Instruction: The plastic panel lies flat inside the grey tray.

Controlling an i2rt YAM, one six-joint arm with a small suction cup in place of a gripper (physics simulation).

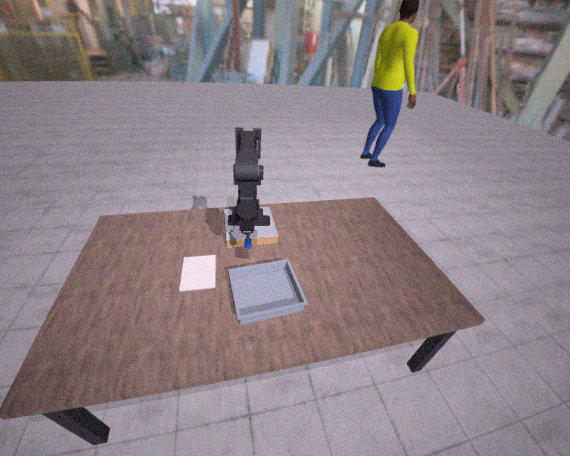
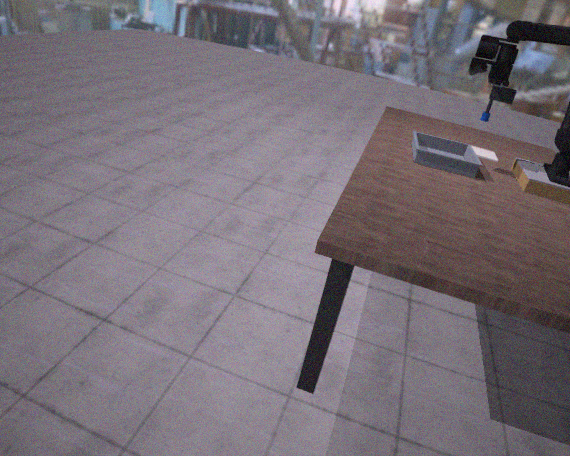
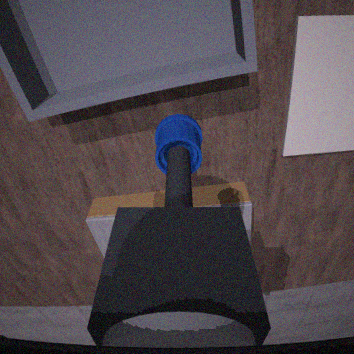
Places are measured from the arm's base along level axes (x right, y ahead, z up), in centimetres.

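Pixels of known places: hand at its tool point: [image 1: 248, 245] [image 2: 484, 120] [image 3: 178, 135]; arm's base at its link origin: [image 2: 556, 175].
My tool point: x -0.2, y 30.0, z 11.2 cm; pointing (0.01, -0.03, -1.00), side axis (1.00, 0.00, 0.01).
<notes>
For each thing: its top centre in the pictures, then the offset to it from my tool point. Level surfaces: height alone.
- plastic panel at its top centre: [image 3: 341, 91] [image 1: 198, 271] [image 2: 475, 150] dy -2.2, dx +20.2, dz -15.8 cm
- grey tray at its top centre: [image 1: 266, 285] [image 2: 445, 146] dy +9.6, dx -6.5, dz -11.4 cm
- wooden table at its surface level: dz -16.4 cm
The plastic panel [image 1: 198, 273] [image 2: 485, 153] [image 3: 322, 85], a thin white rectangle, lies flat on the table beside the grey tray [image 1: 297, 285] [image 2: 445, 166] [image 3: 150, 90]. The tray is shallow, and no panel shows inside it. My suction cup [image 1: 248, 244] [image 2: 485, 117] [image 3: 178, 137] is blue and points down with nothing on it. It hangs in the air above the table, between the tray and the arm's base, apart from the panel and the tray.
A low block with orange sides and a pale top [image 1: 267, 232] [image 2: 537, 187] [image 3: 107, 206] stands under the arm at the back of the wooden table [image 1: 360, 280] [image 2: 400, 215]. A person [image 1: 392, 60] in a yellow top stands on the floor behind the table.
</notes>
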